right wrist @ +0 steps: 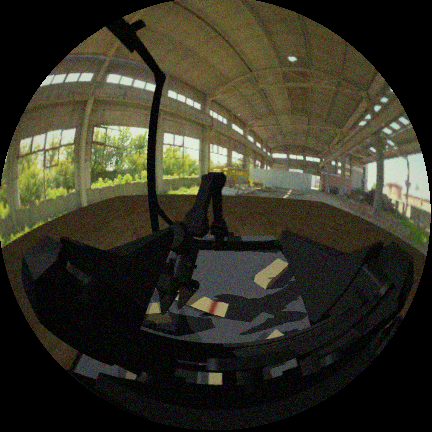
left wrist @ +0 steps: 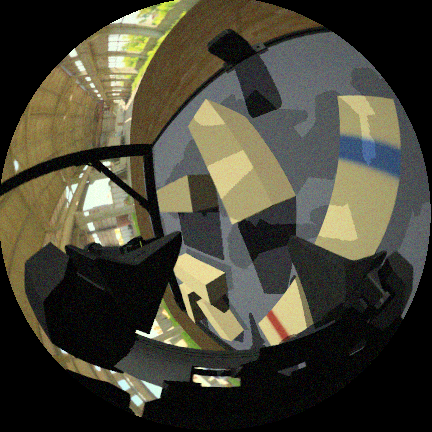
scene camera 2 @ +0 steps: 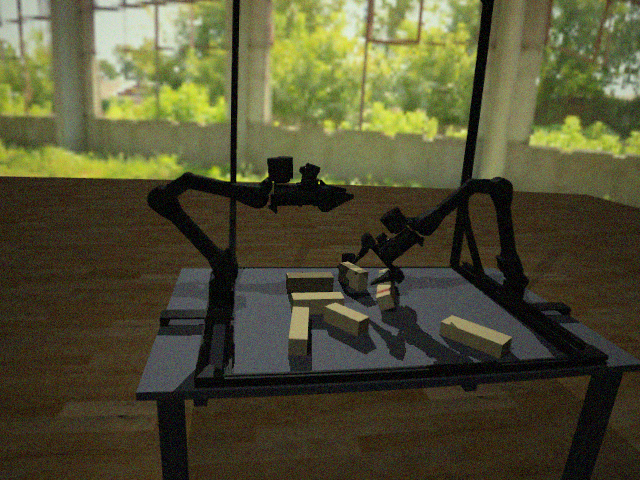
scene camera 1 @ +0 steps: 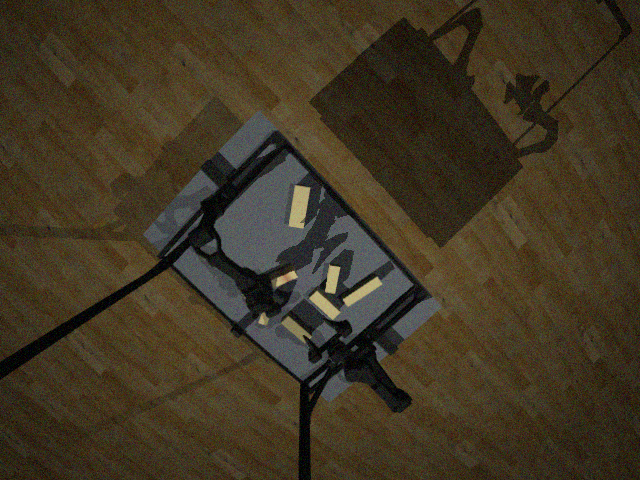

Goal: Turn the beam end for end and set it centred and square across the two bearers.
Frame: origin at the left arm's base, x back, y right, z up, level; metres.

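Where they show: left gripper, fingertip midpoint: (right wrist: 171,310) (left wrist: 237,239) (scene camera 2: 362,274) (scene camera 1: 276,301); right gripper, fingertip midpoint: (right wrist: 228,234) (scene camera 2: 349,193) (scene camera 1: 312,327); left arm's base at its link origin: (right wrist: 218,243) (scene camera 2: 511,299) (scene camera 1: 218,201); right arm's base at its link origin: (scene camera 2: 220,304) (scene camera 1: 362,342).
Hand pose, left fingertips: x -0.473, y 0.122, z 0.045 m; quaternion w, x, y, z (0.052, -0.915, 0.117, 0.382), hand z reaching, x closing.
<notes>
Each offset is from my left fingertips to the top centre of the thing.
The beam @(dx +0.076, dy -0.030, dz -0.006 m) (scene camera 1: 285,279) (scene camera 2: 384,299) (left wrist: 370,195) (right wrist: 202,303), pale wood with a blue band and a red band, appears to lie on the table. My left gripper hides its middle in the left wrist view. One plain block @(dx -0.011, dy +0.071, dz -0.001 m) (scene camera 1: 263,318) (scene camera 2: 355,279) (left wrist: 235,165) is beside it. Two plain blocks are roughly parallel, one @(dx -0.166, dy -0.133, dz -0.017 m) (scene camera 1: 325,304) (scene camera 2: 316,298) nearer scene camera 2, the other @(dx -0.163, dy +0.039, dz -0.017 m) (scene camera 1: 296,329) (scene camera 2: 309,282) behind; I cannot tell which blocks are the bearers. My left gripper (scene camera 1: 273,307) (scene camera 2: 360,270) (left wrist: 237,239) (right wrist: 171,310) is open and empty, low by the beam. My right gripper (scene camera 1: 321,331) is open and empty, high above the table.
Other plain blocks lie about: a short one @(dx -0.104, dy -0.238, dz -0.020 m) (scene camera 1: 332,279) (scene camera 2: 348,320), a narrow one @(dx -0.238, dy -0.293, dz -0.020 m) (scene camera 1: 361,290) (scene camera 2: 298,330) and a separate one @(dx +0.218, dy -0.353, dz -0.026 m) (scene camera 1: 299,206) (scene camera 2: 475,335) (right wrist: 271,273) farther off. A dark frame runs along the table's edges.
</notes>
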